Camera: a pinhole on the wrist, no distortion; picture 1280 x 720 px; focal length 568.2 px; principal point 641.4 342.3 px. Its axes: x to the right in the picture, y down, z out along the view. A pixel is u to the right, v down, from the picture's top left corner.
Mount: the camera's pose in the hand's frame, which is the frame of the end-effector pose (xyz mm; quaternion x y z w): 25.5 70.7 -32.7 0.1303 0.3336 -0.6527 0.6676
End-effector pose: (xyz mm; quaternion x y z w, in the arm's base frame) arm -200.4 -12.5 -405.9 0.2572 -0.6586 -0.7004 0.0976
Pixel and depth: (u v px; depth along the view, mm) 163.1 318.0 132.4
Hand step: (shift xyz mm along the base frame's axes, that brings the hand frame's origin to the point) -136.9 78.9 59.7
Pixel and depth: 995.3 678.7 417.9
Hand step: -257.2 -83.2 -433.2
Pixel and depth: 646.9 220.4 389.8
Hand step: -143.5 236.8 -186.6
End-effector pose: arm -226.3 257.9 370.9 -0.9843 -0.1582 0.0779 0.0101
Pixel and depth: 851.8 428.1 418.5
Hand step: 59.3 342.3 -179.7
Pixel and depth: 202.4 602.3 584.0
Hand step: 381.9 51.9 -677.7
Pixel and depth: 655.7 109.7 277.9
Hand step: -74.6 107.9 -190.5
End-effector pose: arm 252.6 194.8 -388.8 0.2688 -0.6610 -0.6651 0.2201
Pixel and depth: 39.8 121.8 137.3
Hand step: -135.5 113.7 90.1
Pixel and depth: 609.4 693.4 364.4
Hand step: -378.0 -73.1 -135.7
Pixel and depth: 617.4 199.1 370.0
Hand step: -199.4 189.4 -160.5
